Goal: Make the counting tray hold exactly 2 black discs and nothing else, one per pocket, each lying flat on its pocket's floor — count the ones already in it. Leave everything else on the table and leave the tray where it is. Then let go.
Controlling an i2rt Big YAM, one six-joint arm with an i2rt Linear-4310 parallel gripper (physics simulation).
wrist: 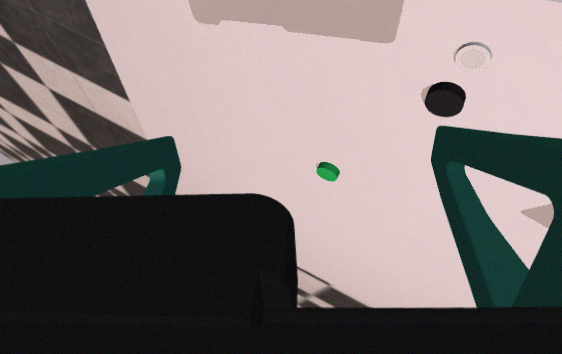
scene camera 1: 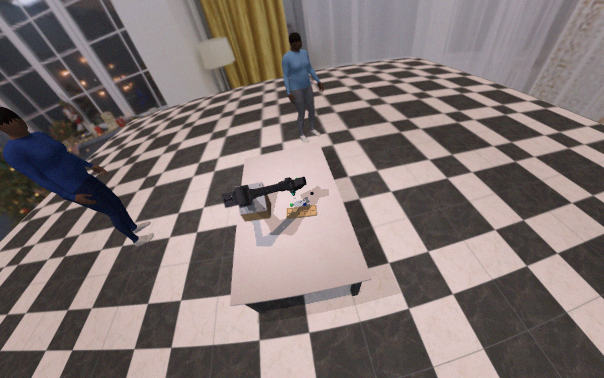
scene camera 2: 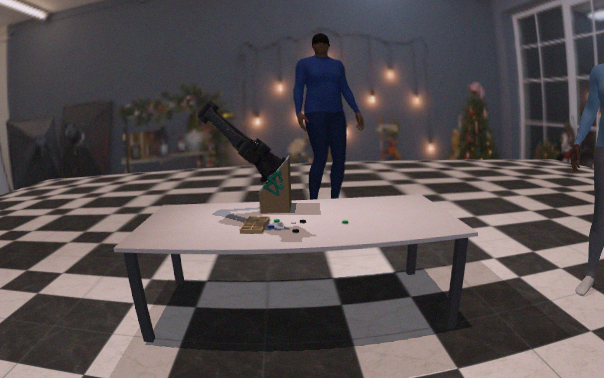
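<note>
The tan counting tray (scene camera 1: 302, 215) (scene camera 2: 251, 231) lies on the table; no disc shows in its pockets, but they are very small in these views. One black disc (scene camera 2: 302, 221) (wrist: 445, 100) lies flat on the table beside a white disc (scene camera 2: 293, 223) (wrist: 473, 57). Another black disc (scene camera 1: 312, 193) (scene camera 2: 295, 230) lies nearer the table's front edge in scene camera 2. My gripper (scene camera 2: 274, 183) (wrist: 301, 147) is open and empty, above the table. In the wrist view a green disc (wrist: 328, 171) shows below between the fingers, and the black disc is beyond the right fingertip.
A blue disc (scene camera 1: 304, 204) (scene camera 2: 271, 227) and a second green disc (scene camera 1: 292, 205) (scene camera 2: 276, 220) lie close beside the tray. The first green disc (scene camera 2: 345, 221) lies far from the tray. The arm's base block (scene camera 1: 256, 215) (scene camera 2: 275, 202) stands behind the tray. Arm shadows cross the table.
</note>
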